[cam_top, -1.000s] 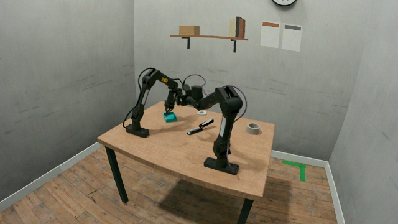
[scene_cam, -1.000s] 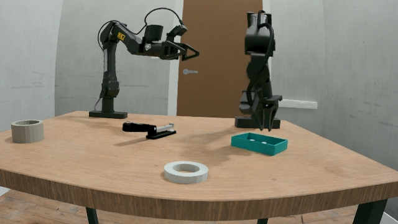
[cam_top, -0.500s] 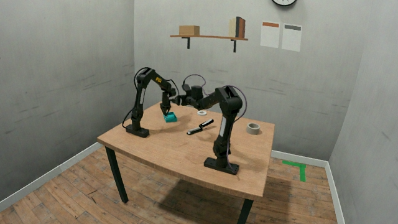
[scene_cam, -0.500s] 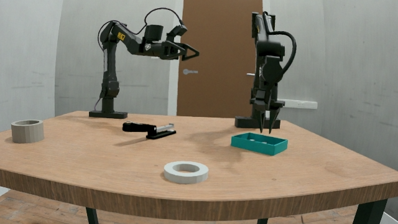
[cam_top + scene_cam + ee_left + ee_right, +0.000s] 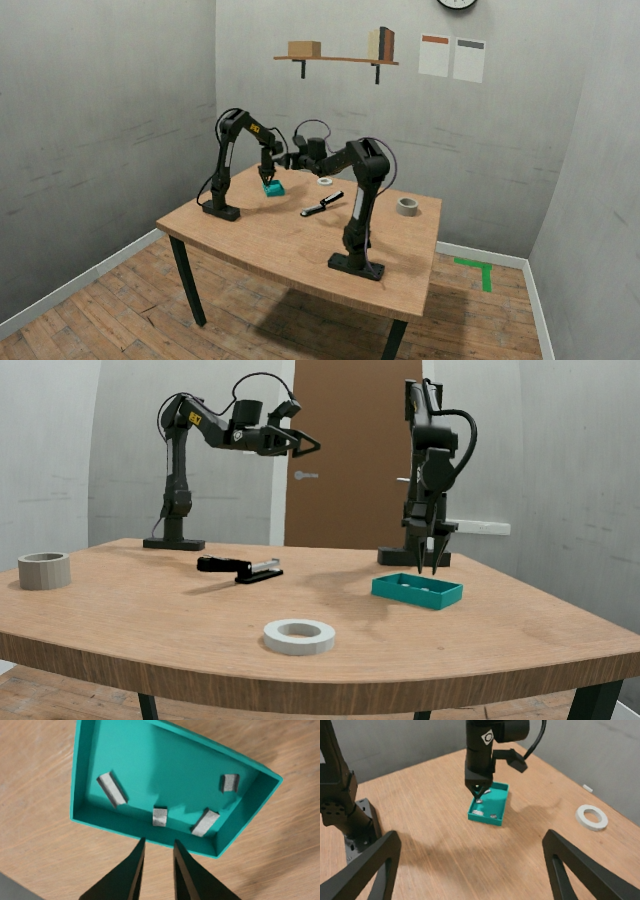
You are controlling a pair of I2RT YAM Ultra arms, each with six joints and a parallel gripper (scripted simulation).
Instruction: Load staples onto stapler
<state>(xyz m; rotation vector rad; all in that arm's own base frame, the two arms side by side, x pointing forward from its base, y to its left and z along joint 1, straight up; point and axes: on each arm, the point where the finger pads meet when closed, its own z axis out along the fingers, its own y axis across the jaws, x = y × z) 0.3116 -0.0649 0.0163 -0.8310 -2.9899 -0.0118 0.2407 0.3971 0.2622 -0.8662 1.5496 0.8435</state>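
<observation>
Right now my left hand is 30 mm short of the teal tray, 20 mm to the left of it and 30 mm above it. Round my left hand: black stapler (10 mm ahead, 340 mm to the right, 20 mm below).
</observation>
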